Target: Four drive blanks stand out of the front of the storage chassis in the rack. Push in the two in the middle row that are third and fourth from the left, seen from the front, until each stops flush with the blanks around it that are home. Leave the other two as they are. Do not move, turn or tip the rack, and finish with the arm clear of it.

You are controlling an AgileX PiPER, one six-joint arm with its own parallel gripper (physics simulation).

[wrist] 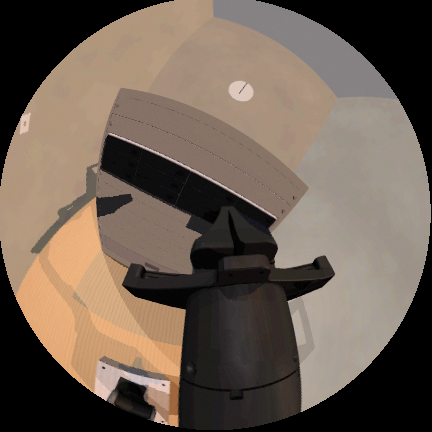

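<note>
The brown-grey rack (pixel 200 137) stands tilted across the wrist view, left of and beyond my gripper. The black front of the storage chassis (pixel 155 172) runs across it as a dark band with a pale strip along its upper edge. Thin seams and small dark marks in rows show on it. Single drive blanks are too dark to tell apart, and I cannot tell which stand out. My gripper (pixel 226 213) is shut, its fingertips together and empty. The tips overlap the right part of the band in view and hide some of it; I cannot tell whether they touch it.
A wooden table top (pixel 55 270) lies below the rack. A pale plate with a dark fixture (pixel 132 392) is at lower left. A round white clock (pixel 241 91) and a small wall plate (pixel 25 123) are on the walls. Shadows fall on the rack, wall and table.
</note>
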